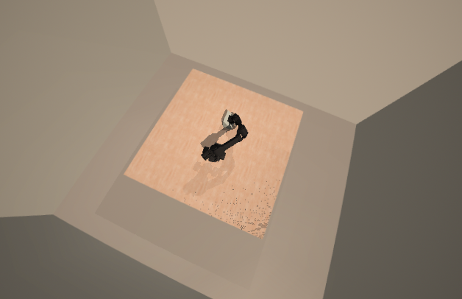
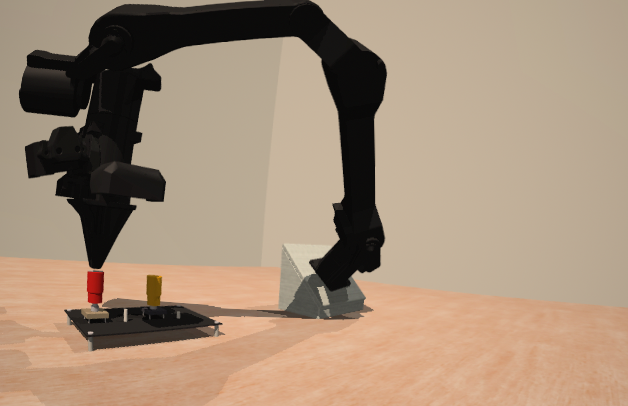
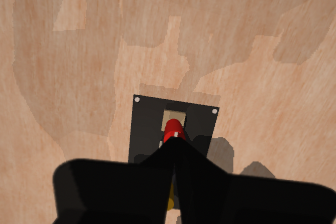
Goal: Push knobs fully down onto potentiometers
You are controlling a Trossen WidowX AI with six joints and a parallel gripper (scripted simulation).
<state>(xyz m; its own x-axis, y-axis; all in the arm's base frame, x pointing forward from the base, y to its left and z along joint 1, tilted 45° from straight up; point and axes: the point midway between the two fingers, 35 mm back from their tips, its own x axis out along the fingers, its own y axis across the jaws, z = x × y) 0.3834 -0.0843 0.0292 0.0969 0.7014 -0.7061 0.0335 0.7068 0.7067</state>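
Now: the red knob 20 mm below my gripper tip. The rest, counted from my gripper tip: yellow knob (70 mm behind, 30 mm below).
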